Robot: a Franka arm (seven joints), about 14 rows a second.
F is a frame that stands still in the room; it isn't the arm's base.
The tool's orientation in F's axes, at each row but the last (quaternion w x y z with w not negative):
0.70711, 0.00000, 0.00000, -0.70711
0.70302, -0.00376, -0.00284, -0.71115
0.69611, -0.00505, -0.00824, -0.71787
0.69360, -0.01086, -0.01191, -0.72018
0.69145, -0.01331, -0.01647, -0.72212
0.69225, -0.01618, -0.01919, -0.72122
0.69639, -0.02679, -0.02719, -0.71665
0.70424, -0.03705, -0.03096, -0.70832
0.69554, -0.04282, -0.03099, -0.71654
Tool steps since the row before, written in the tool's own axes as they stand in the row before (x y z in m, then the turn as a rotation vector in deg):
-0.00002, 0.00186, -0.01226, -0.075, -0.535, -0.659
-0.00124, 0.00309, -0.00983, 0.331, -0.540, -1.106
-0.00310, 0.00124, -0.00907, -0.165, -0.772, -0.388
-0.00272, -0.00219, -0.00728, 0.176, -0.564, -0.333
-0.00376, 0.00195, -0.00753, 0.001, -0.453, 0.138
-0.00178, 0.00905, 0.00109, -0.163, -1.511, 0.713
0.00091, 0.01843, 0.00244, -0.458, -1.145, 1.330
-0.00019, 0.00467, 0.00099, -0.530, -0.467, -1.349
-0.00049, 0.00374, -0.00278, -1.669, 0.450, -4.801
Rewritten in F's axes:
0.00186, 0.00002, -0.01226, -0.535, 0.075, -0.659
0.00309, 0.00111, -0.00985, -0.545, -0.335, -1.102
0.00137, 0.00289, -0.00912, -0.765, 0.181, -0.395
-0.00208, 0.00256, -0.00737, -0.570, -0.165, -0.328
0.00214, 0.00335, -0.00767, -0.453, 0.024, 0.135
0.00911, 0.00146, 0.00105, -1.505, 0.260, 0.696
0.01840, -0.00125, 0.00253, -1.131, 0.591, 1.289
0.00468, 0.00026, 0.00093, -0.476, 0.401, -1.390
0.00370, 0.00008, -0.00287, 0.410, 1.146, -4.955

